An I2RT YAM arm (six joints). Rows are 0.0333 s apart.
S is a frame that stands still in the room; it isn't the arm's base.
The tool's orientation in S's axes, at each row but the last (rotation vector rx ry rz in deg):
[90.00 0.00 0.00]
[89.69 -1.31 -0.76]
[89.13 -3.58 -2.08]
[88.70 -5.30 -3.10]
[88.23 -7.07 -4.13]
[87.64 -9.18 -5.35]
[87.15 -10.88 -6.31]
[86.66 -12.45 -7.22]
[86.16 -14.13 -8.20]
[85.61 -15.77 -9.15]
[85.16 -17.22 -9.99]
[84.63 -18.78 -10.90]
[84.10 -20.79 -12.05]
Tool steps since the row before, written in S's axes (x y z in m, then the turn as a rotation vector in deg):
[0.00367 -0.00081 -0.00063 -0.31 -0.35 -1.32]
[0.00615 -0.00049 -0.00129 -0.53 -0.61 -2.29]
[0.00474 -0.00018 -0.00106 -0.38 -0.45 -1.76]
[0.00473 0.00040 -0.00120 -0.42 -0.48 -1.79]
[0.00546 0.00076 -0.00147 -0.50 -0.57 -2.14]
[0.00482 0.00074 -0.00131 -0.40 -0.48 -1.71]
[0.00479 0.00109 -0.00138 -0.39 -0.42 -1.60]
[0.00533 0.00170 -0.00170 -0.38 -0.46 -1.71]
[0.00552 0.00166 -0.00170 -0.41 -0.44 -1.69]
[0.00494 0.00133 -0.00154 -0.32 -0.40 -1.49]
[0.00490 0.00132 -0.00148 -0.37 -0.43 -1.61]
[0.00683 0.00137 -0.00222 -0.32 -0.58 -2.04]
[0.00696 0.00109 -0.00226 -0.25 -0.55 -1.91]
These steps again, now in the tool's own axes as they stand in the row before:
[0.00367 -0.00063 0.00081 -0.31 -1.32 0.35]
[0.00615 -0.00133 0.00034 -0.53 -2.29 0.61]
[0.00472 -0.00114 -0.00013 -0.38 -1.76 0.45]
[0.00464 -0.00130 -0.00087 -0.42 -1.79 0.48]
[0.00527 -0.00161 -0.00148 -0.50 -2.14 0.57]
[0.00457 -0.00147 -0.00156 -0.40 -1.71 0.48]
[0.00441 -0.00155 -0.00204 -0.39 -1.60 0.42]
[0.00472 -0.00188 -0.00290 -0.38 -1.71 0.46]
[0.00481 -0.00191 -0.00306 -0.41 -1.69 0.45]
[0.00425 -0.00175 -0.00273 -0.32 -1.49 0.39]
[0.00413 -0.00170 -0.00282 -0.37 -1.61 0.43]
[0.00576 -0.00259 -0.00368 -0.32 -2.05 0.53]
[0.00582 -0.00270 -0.00369 -0.25 -1.93 0.48]

